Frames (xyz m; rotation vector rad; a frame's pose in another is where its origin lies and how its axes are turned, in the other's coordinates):
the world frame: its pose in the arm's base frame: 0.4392 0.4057 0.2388 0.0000 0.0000 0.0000
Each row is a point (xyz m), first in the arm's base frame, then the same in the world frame.
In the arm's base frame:
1: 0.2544 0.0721 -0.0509
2: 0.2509 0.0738 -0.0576
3: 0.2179 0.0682 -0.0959
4: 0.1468 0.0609 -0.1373
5: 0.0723 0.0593 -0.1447
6: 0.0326 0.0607 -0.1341
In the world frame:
1: -0.1848 -0.3336 -0.2897
2: -0.1883 -0.3319 -0.2964
3: -0.2213 -0.3375 -0.3347
4: -0.2924 -0.3448 -0.3761
5: -0.3669 -0.3464 -0.3835
6: -0.4066 -0.3450 -0.3729

